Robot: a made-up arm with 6 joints.
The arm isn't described. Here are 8 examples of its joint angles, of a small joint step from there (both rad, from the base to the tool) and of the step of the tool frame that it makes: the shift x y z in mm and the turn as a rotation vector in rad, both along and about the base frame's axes.
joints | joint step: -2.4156 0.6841 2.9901 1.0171 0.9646 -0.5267 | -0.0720 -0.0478 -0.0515 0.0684 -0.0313 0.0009
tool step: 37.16 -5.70 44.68 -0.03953 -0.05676 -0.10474
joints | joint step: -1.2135 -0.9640 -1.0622 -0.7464 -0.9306 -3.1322 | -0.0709 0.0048 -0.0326 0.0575 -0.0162 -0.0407
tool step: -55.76 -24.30 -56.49 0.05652 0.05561 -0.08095
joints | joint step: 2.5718 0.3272 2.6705 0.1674 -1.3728 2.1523 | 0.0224 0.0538 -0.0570 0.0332 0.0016 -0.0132
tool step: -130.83 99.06 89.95 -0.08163 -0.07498 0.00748
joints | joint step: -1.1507 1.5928 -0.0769 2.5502 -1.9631 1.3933 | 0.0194 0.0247 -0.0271 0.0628 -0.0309 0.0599
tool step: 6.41 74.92 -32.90 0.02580 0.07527 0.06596
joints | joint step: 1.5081 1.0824 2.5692 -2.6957 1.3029 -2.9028 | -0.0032 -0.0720 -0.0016 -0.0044 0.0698 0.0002
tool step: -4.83 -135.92 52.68 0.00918 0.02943 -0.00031
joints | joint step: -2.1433 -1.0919 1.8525 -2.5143 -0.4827 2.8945 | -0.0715 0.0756 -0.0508 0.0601 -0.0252 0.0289
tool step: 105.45 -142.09 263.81 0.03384 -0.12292 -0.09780
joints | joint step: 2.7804 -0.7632 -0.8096 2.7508 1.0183 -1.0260 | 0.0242 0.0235 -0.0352 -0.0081 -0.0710 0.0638
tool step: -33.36 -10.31 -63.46 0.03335 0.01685 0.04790
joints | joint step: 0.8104 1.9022 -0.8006 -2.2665 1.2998 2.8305 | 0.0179 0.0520 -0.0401 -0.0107 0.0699 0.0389
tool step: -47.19 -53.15 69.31 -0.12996 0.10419 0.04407
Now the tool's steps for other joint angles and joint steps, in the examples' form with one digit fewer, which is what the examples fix.
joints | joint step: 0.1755 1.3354 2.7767 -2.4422 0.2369 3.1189 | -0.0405 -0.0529 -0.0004 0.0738 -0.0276 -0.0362
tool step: -92.7 -61.0 52.5 -0.0042 -0.0799 -0.0775
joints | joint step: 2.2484 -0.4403 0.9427 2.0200 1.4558 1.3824 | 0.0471 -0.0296 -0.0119 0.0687 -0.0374 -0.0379
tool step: 43.6 -28.2 -8.5 -0.0234 0.0305 -0.0245
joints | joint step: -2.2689 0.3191 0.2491 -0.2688 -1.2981 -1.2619 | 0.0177 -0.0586 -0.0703 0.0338 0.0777 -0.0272
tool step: 52.8 19.7 2.7 -0.0258 0.0585 -0.0247
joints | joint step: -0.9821 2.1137 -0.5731 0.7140 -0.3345 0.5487 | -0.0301 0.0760 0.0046 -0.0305 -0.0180 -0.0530
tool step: -51.1 90.3 28.5 0.0164 0.1103 -0.0397
